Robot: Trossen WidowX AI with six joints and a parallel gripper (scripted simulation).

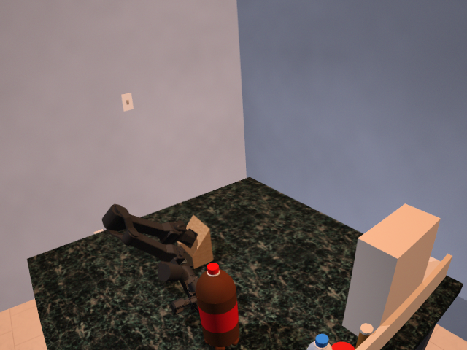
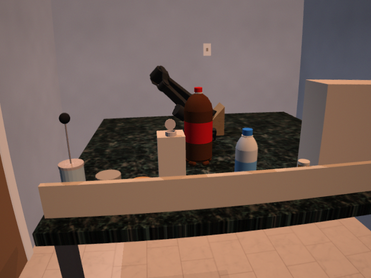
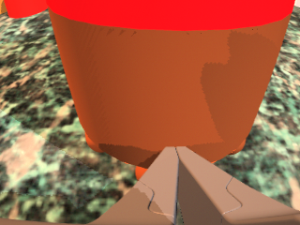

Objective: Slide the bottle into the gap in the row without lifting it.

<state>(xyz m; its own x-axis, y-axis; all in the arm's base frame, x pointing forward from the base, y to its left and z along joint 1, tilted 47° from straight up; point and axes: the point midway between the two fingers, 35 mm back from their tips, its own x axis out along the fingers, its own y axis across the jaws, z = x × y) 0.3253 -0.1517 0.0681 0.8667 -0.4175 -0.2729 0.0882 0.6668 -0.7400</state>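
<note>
Now: hand 100 mm below the cola bottle, 90 mm short of it and 10 mm to the left of it. The rest, counted from my hand: water bottle: 390 mm ahead, 70 mm to the left, 50 mm above; red lid: 390 mm ahead, 190 mm to the left, 30 mm below; rail: 440 mm ahead, 120 mm to the left, 10 mm below.
</note>
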